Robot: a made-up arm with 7 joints. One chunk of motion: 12 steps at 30 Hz.
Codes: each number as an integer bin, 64 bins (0 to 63) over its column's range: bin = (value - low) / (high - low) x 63, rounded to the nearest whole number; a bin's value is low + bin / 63 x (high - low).
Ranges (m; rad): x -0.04..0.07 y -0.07..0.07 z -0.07..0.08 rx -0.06..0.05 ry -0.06..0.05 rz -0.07..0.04
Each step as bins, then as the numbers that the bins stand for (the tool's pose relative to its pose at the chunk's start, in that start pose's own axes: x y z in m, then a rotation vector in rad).
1 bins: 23 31 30 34 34 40
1 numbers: 0.0002 -0.0011 0.0014 -0.0006 -0.0006 -0.0002
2 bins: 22 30 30 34 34 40
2 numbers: -0.0016 -0.0033 0.0014 -0.0006 -0.0006 -0.0002
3 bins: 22 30 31 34 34 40
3 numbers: -0.0016 -0.0033 0.0038 -0.0006 -0.0006 -0.0002
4 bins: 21 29 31 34 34 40
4 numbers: -0.0033 -0.0056 0.0038 -0.0006 -0.0006 -0.0002
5 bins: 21 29 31 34 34 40
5 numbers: -0.0033 -0.0056 0.0038 -0.0006 -0.0006 -0.0002
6 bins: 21 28 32 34 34 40
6 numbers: -0.0033 -0.0078 0.0062 -0.0006 -0.0006 -0.0002
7 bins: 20 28 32 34 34 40
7 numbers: -0.0051 -0.0078 0.0062 -0.0006 -0.0006 -0.0002
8 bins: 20 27 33 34 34 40
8 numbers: -0.0051 -0.0100 0.0086 -0.0006 -0.0006 -0.0002
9 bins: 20 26 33 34 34 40
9 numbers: -0.0051 -0.0122 0.0086 -0.0006 -0.0006 -0.0002
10 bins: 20 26 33 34 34 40
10 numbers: -0.0051 -0.0122 0.0086 -0.0006 -0.0006 -0.0002
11 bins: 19 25 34 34 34 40
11 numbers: -0.0068 -0.0144 0.0110 -0.0006 -0.0006 -0.0002
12 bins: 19 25 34 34 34 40
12 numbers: -0.0068 -0.0144 0.0110 -0.0006 -0.0006 -0.0002
